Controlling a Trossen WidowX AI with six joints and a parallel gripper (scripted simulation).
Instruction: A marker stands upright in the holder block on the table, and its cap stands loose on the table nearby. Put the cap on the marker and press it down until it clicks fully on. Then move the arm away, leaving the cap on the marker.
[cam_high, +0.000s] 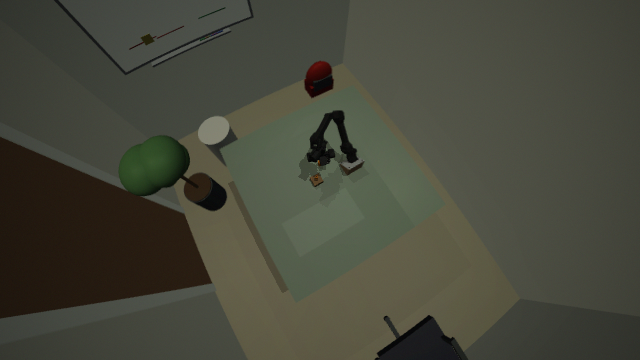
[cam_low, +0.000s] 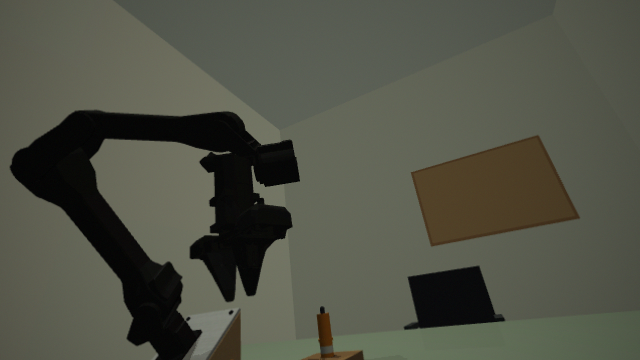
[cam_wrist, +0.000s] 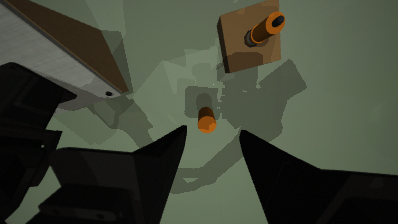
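My gripper tip is 10 mm past the marker cap, 20 mm to the left of it and 90 mm above it.
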